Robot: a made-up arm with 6 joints.
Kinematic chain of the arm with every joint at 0, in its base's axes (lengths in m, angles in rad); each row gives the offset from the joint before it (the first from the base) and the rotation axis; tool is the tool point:
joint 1: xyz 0 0 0.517 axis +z
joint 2: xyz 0 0 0 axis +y
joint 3: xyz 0 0 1.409 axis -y
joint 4: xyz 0 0 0 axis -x
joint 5: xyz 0.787 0 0 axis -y
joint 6: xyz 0 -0.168 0 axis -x
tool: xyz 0 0 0
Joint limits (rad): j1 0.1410..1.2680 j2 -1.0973..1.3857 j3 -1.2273..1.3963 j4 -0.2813..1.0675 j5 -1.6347..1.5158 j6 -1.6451..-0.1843
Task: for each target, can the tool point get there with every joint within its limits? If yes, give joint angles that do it. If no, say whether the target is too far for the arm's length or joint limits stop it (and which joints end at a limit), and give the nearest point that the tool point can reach.
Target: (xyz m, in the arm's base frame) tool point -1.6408 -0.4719 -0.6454
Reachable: no: joint limits stop it (at a limit: joint 1, joint 2, joint 3, joint 4) | nearest point -0.4522 -0.2272 1.0112 | short by 2.054 m
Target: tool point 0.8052 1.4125 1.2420
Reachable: yes | joints 1.1562 0.7039 0.2468 -0.0118 -1.0889 -0.7561
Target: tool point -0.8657 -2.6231 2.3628
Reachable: no: too far | nearest point -0.5762 -1.7458 1.7455 | short by 1.111 m
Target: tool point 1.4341 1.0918 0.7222
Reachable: yes | joints 0.7434 1.0277 0.2766 0.1149 -0.1452 -1.2893
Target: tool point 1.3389 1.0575 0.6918
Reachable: yes | joints 0.7280 0.9884 -0.0309 0.9226 0.6180 -0.3078
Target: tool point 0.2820 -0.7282 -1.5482
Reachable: no: joint limits stop it (at a limit: joint 1, joint 2) | nearest point 1.0355 -0.0227 0.0780 | short by 1.926 m
